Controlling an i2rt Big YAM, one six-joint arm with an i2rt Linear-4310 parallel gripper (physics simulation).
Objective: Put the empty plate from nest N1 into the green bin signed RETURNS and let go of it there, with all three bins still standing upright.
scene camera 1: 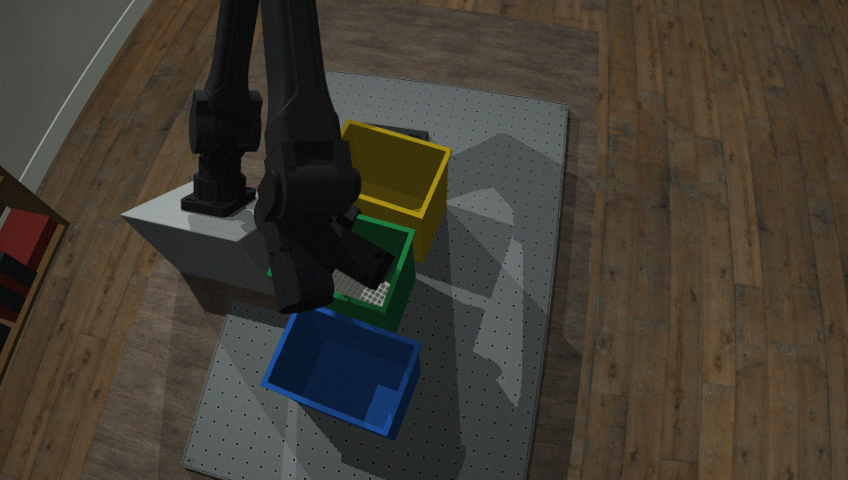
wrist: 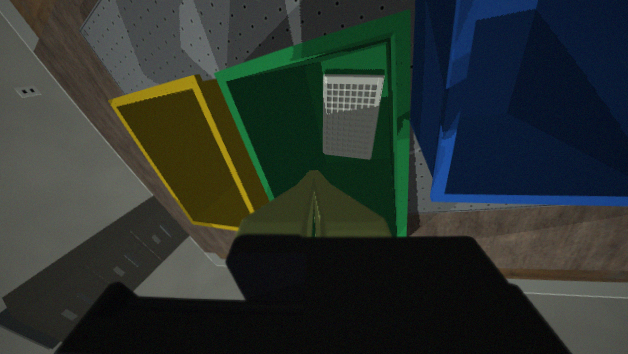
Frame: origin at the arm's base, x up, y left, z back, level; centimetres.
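Seen in the pictures: gripper, between the fingertips: [wrist: 314,177]; arm's base, origin of its link: [scene camera 1: 219,202].
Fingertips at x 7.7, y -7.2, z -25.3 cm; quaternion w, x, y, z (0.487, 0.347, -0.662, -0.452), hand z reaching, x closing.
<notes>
Offsets run from my fingertips to a thing's top centre. "*": to the spot under its first point. Level surfaces: height alone.
The light grey gridded plate @[dx -18.6, dy +0.6, dz +1.6 cm] [scene camera 1: 376,293] [wrist: 351,117] lies inside the green bin @[dx -2.3, dy +0.3, dz +1.0 cm] [scene camera 1: 403,274] [wrist: 401,165], near the bin's side towards the blue bin. The green bin stands upright between the other two bins. My gripper [wrist: 314,177] is shut with its fingertips together and nothing between them. In the wrist view the fingertips show over the green bin, apart from the plate. In the scene view the fingers are hidden behind the gripper's body, and the arm covers part of the green bin. Any sign on the bin does not show.
The yellow bin @[dx -2.3, dy +15.6, dz -1.5 cm] [scene camera 1: 433,182] [wrist: 222,145] stands upright close beside the green one. The blue bin @[dx -2.3, dy -15.2, dz -3.1 cm] [scene camera 1: 342,374] [wrist: 545,150] stands upright on the other side. All stand on the perforated grey board @[dx -20.3 cm] [scene camera 1: 505,124]. A dark flat object @[* dx -19.1, dy +34.7, dz -2.6 cm] [scene camera 1: 418,133] lies partly behind the yellow bin.
</notes>
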